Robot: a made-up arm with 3 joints. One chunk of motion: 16 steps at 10 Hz.
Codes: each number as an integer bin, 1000 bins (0 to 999) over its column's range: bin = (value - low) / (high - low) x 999, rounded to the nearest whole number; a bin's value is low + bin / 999 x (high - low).
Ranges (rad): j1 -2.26..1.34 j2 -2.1..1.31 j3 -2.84..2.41
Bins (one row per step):
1: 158 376 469
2: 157 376 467
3: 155 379 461
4: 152 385 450
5: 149 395 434
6: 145 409 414
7: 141 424 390
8: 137 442 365
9: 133 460 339
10: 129 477 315
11: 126 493 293
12: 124 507 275
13: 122 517 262
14: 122 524 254
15: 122 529 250
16: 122 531 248
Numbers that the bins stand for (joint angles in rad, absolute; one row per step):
1: -1.6906 -0.8166 -0.3753
2: -1.6942 -0.8166 -0.3858
3: -1.7014 -0.8063 -0.4173
4: -1.7123 -0.7858 -0.4751
5: -1.7231 -0.7517 -0.5592
6: -1.7375 -0.7039 -0.6643
7: -1.7519 -0.6527 -0.7905
8: -1.7663 -0.5913 -0.9218
9: -1.7807 -0.5298 -1.0585
10: -1.7951 -0.4718 -1.1846
11: -1.8059 -0.4172 -1.3002
12: -1.8132 -0.3694 -1.3948
13: -1.8204 -0.3353 -1.4631
14: -1.8204 -0.3114 -1.5052
15: -1.8204 -0.2943 -1.5262
16: -1.8204 -0.2875 -1.5367

